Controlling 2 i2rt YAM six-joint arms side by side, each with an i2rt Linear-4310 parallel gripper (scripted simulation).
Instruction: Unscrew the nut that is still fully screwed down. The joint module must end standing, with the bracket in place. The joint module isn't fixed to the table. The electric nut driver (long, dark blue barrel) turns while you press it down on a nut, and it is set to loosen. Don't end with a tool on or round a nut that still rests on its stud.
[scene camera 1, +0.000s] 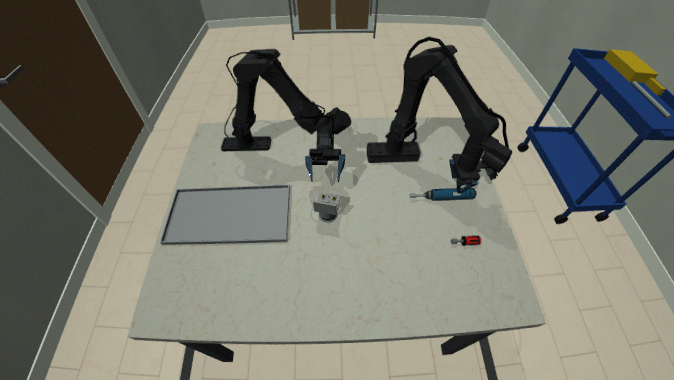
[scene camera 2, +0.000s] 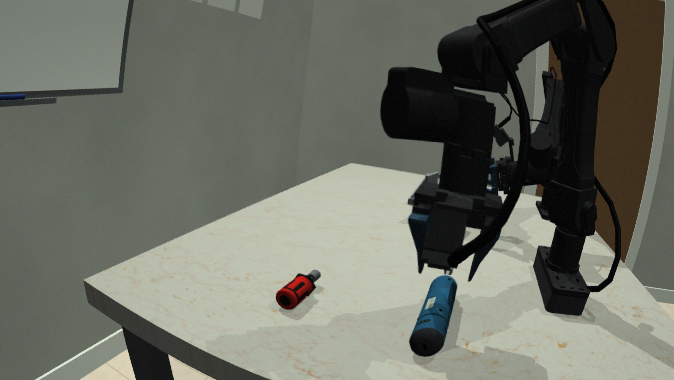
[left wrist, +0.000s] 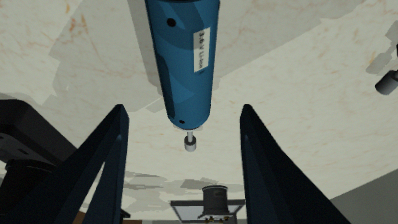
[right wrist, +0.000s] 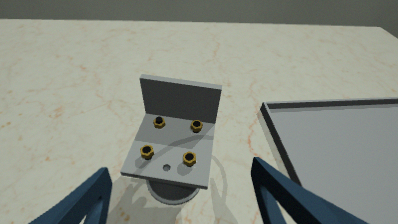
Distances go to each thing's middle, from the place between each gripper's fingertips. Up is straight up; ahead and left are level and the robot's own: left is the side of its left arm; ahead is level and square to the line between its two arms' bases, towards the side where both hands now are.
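Labels:
For the grey bracket (right wrist: 179, 102), my right gripper is 60 mm short of it, 40 mm above it and 10 mm to the right of it. The joint module (right wrist: 170, 194) is 80 mm below my right hand, 60 mm ahead of it and 10 mm to the left of it. There's a red-handled hand driver (scene camera 2: 288, 297) too, 470 mm to the left of that right hand, 120 mm ahead of it and 100 mm below it, and a shallow grey tray (scene camera 1: 244, 214) that's 330 mm to the right of my right hand, 110 mm below it and 100 mm ahead of it.
From my left hand (scene camera 2: 445, 275), the red-handled hand driver is 180 mm ahead, 30 mm to the left and 70 mm below. The grey bracket is 110 mm ahead of my left hand, 430 mm to the right of it and 10 mm below it, and the joint module is also 110 mm ahead of that left hand and 430 mm to the right of it, but 50 mm below it. As for the shallow grey tray, it's 160 mm ahead of my left hand, 770 mm to the right of it and 70 mm below it.

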